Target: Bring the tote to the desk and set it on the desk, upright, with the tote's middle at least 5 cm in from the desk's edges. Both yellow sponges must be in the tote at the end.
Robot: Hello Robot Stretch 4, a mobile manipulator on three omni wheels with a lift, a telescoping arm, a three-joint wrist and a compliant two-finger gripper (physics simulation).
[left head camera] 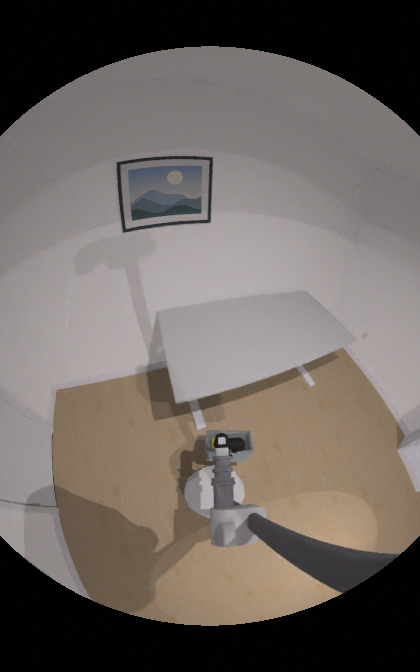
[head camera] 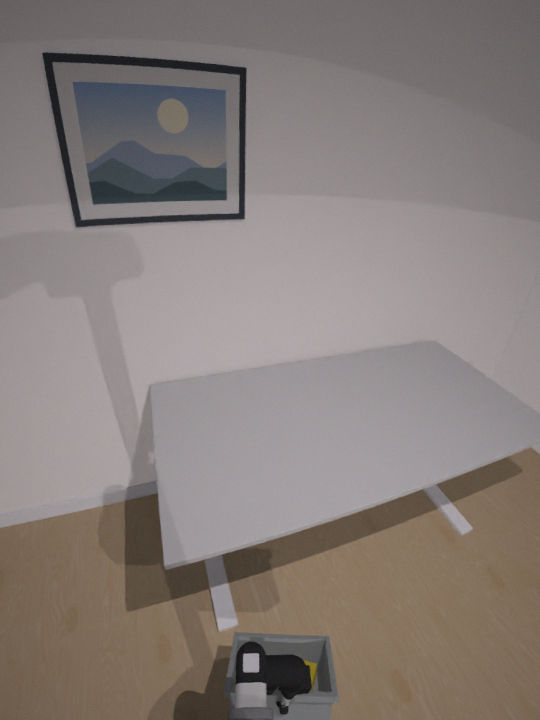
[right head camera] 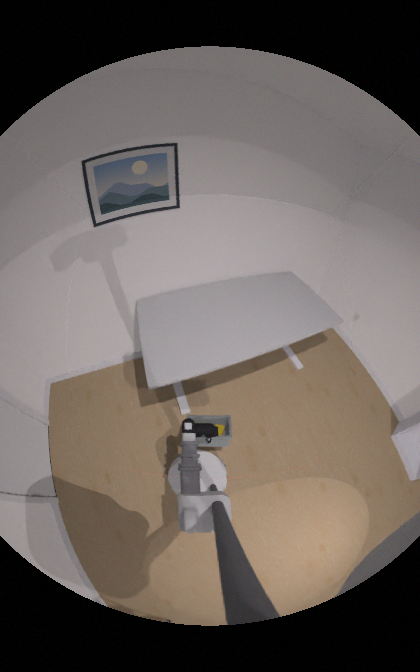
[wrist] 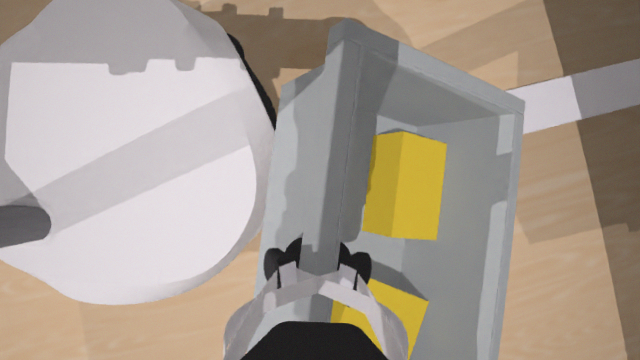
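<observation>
The grey tote hangs upright above the floor, in front of the desk's near left corner. My gripper is shut on the tote's near long wall at the rim. In the wrist view, one yellow sponge lies in the tote, and a second yellow sponge lies in it beside the fingers, partly hidden by them. The grey-white desk stands against the wall, apart from the tote; no objects show on its top.
The desk's left foot reaches out on the floor close to the tote. My white round base is beside the tote's near side. A white piece of furniture stands at the right edge.
</observation>
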